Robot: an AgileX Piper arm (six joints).
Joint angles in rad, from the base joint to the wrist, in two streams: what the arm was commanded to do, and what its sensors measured. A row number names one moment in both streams.
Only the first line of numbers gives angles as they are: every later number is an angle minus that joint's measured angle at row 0.
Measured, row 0:
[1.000 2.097 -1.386 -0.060 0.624 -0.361]
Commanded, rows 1 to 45:
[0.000 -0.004 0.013 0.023 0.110 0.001]
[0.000 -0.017 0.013 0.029 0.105 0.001]
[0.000 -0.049 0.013 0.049 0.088 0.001]
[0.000 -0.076 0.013 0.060 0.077 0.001]
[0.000 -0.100 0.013 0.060 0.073 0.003]
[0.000 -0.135 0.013 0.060 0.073 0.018]
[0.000 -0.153 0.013 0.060 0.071 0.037]
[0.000 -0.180 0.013 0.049 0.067 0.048]
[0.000 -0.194 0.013 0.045 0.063 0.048]
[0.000 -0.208 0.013 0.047 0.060 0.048]
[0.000 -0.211 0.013 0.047 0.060 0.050]
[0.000 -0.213 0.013 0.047 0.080 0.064]
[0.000 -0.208 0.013 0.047 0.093 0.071]
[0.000 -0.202 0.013 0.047 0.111 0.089]
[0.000 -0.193 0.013 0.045 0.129 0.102]
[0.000 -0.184 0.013 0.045 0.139 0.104]
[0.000 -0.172 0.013 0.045 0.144 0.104]
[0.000 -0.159 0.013 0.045 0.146 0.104]
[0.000 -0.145 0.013 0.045 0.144 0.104]
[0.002 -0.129 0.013 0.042 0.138 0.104]
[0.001 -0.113 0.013 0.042 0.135 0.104]
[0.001 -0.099 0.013 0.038 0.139 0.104]
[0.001 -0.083 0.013 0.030 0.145 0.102]
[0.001 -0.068 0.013 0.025 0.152 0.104]
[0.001 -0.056 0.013 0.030 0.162 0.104]
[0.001 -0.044 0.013 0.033 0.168 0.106]
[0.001 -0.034 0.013 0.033 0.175 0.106]
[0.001 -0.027 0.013 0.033 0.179 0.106]
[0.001 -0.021 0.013 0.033 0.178 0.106]
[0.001 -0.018 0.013 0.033 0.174 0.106]
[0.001 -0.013 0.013 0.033 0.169 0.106]
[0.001 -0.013 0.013 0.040 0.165 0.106]
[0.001 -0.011 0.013 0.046 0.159 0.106]
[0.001 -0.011 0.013 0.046 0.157 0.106]
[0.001 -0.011 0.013 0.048 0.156 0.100]
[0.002 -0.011 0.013 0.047 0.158 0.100]
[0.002 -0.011 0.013 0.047 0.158 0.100]
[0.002 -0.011 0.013 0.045 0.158 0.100]
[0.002 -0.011 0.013 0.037 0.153 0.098]
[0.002 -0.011 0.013 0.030 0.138 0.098]
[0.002 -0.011 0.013 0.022 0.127 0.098]
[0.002 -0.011 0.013 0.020 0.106 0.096]
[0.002 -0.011 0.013 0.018 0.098 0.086]
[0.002 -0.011 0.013 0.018 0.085 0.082]
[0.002 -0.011 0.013 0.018 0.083 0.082]
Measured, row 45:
[0.002 -0.009 0.011 0.032 0.109 0.095]
